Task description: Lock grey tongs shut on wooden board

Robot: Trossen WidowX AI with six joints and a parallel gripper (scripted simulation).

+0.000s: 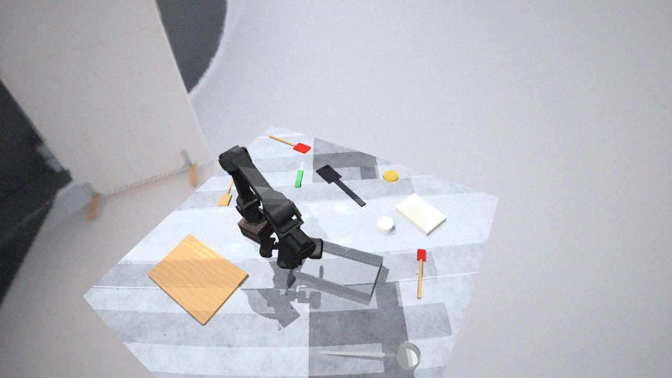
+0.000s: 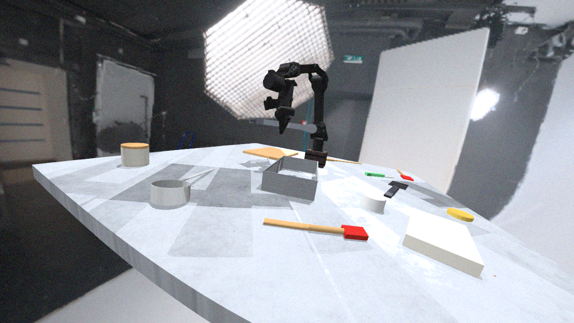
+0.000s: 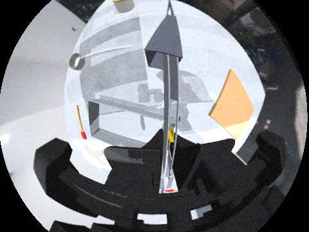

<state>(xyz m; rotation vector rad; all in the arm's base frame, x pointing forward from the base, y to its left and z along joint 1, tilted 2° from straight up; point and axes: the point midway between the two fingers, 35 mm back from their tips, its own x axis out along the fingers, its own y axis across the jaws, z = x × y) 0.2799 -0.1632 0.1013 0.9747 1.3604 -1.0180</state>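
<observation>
Now: gripper tip 410 mm past the wooden board, 110 mm to the left of it and 150 mm above it. From my gripper tip the other things lie so: roasting tin (100 mm ahead, 90 mm to the left, 130 mm below); white cylinder (220 mm ahead, 330 mm to the left, 140 mm below); black spatula (50 mm behind, 530 mm to the left, 150 mm below).
</observation>
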